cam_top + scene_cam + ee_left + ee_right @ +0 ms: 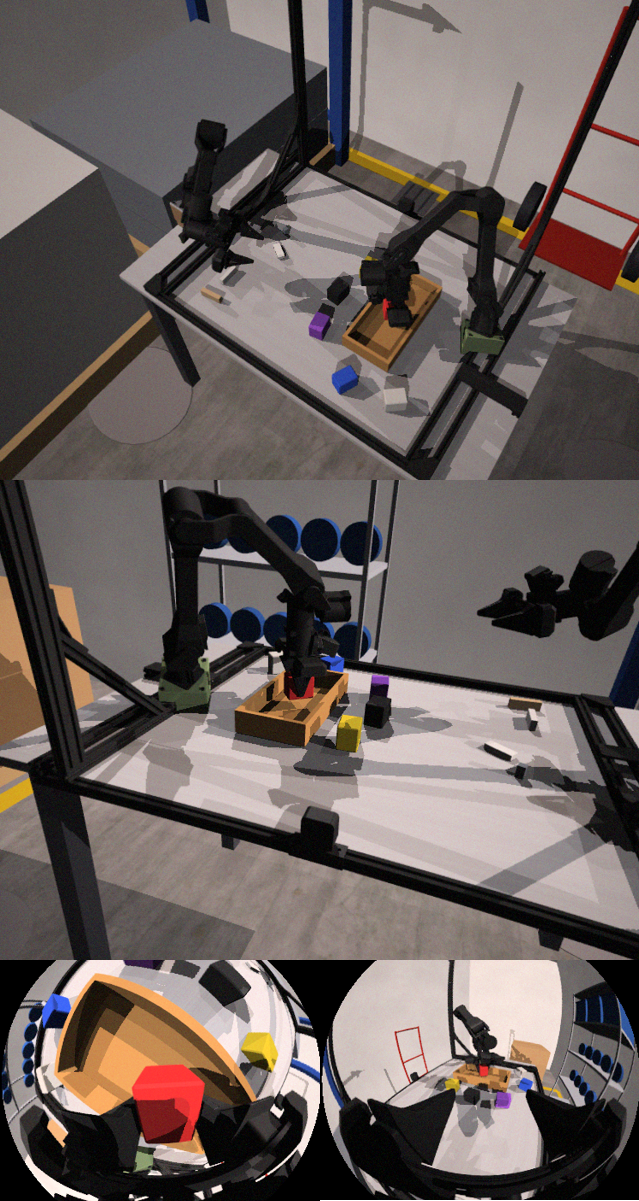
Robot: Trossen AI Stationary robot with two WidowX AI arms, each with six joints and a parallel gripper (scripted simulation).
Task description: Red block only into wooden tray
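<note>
The wooden tray lies 6 cm below my left hand. The rest, counted from my left hand: yellow block 13 cm to the right, 12 cm behind, 5 cm below; black block 18 cm to the right, 5 cm below; red block 2 cm below.
</note>
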